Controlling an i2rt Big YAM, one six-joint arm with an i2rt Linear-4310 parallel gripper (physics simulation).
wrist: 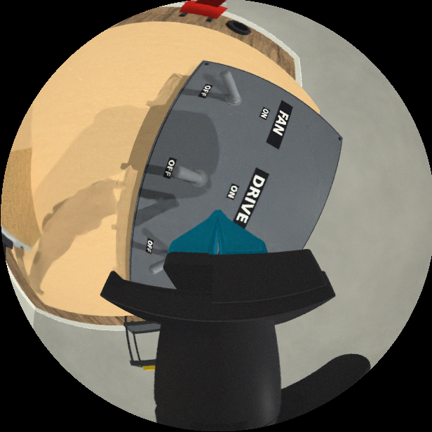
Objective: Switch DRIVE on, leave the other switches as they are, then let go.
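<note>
A grey switch panel (295, 185) fills the middle of the wrist view. The DRIVE lever (190, 175) leans toward its OFF label; the ON label (232, 191) is on the opposite side, beside the DRIVE name plate (252, 197). The FAN lever (230, 87) is near the panel's upper edge and slants up and left in view, on the OFF side. A third lever (159, 267) shows in part by an OFF label at lower left; the gripper hides the rest of that area. My gripper (217, 214) is shut and empty, its teal tips over the panel, below and right of the DRIVE lever and apart from it.
The panel stands on a light wooden table top (100, 75) with a darker wood edge. A red object (202, 9) and a black ring (228, 24) are at the top. A dark frame (142, 328) with a yellow part shows at lower left. Arm shadows fall across the panel and table.
</note>
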